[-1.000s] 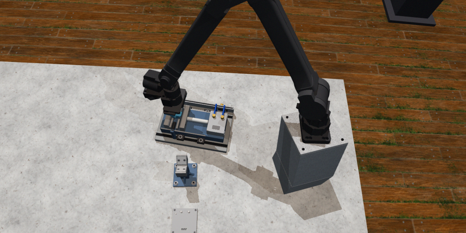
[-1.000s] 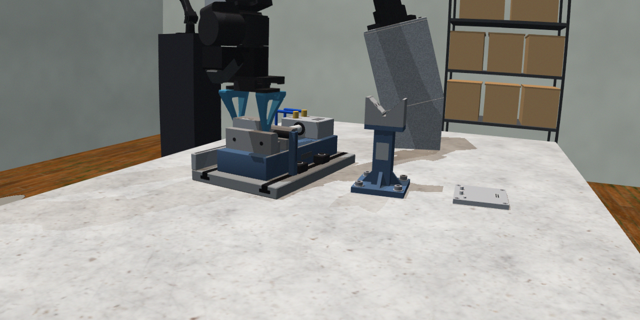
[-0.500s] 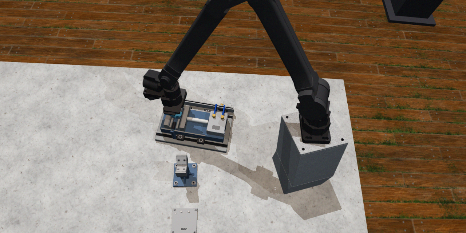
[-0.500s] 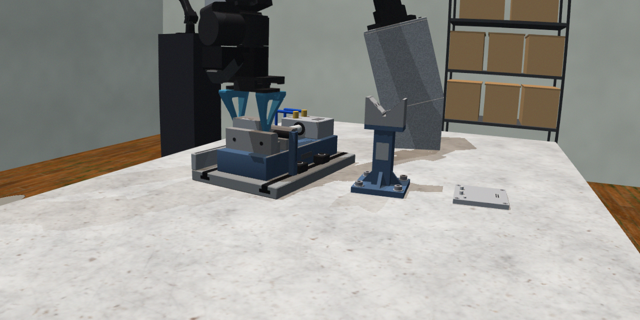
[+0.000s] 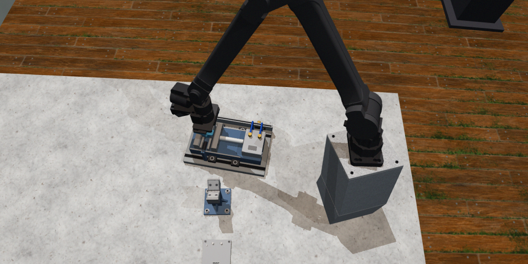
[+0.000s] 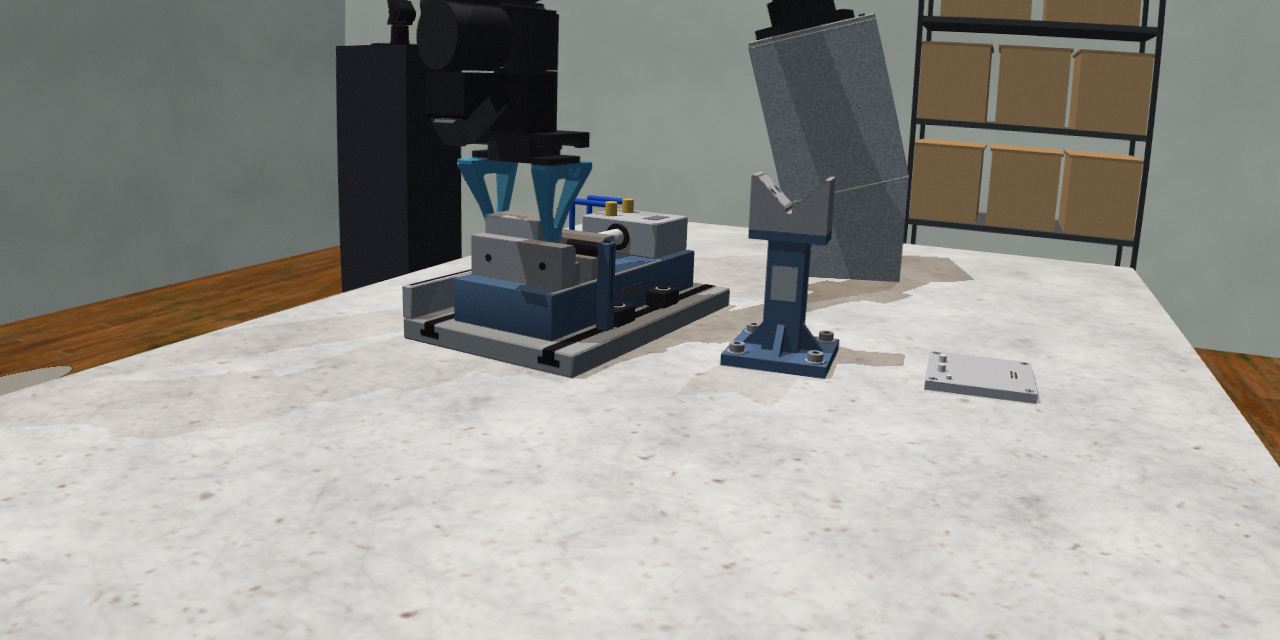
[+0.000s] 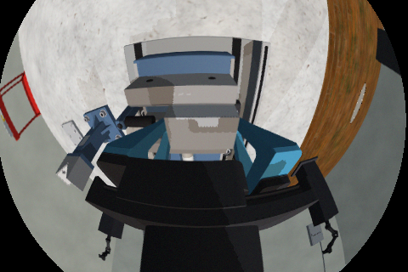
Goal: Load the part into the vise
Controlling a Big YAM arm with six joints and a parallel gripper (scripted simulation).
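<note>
Now: the grey part 10 mm below my hand. From my hand the other things lie so: work stop (10 mm ahead, 70 mm to the left, 10 mm below); then moving jaw (30 mm behind, 20 mm to the left, 20 mm below); then fixed jaw (30 mm ahead, 20 mm to the left, 20 mm below).
</note>
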